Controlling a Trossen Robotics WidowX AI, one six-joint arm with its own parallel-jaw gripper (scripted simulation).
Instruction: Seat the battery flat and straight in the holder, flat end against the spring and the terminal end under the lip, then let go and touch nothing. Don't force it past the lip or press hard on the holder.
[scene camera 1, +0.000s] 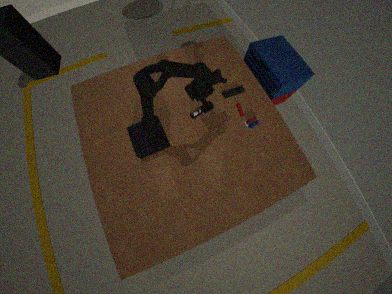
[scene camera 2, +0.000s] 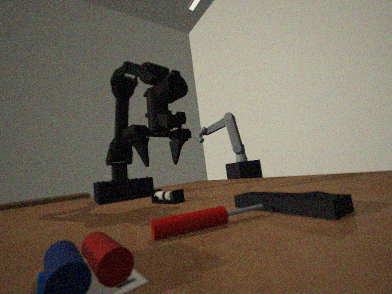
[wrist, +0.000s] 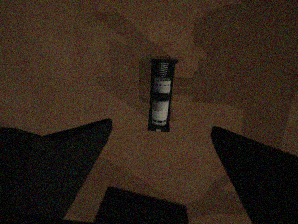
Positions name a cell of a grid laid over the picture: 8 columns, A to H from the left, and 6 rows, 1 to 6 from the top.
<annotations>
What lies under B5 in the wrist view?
The gripper.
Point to a long black block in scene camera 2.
G5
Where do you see the gripper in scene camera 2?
At D4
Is the gripper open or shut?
Open.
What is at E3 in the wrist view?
A battery.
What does the gripper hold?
Nothing.
</annotations>
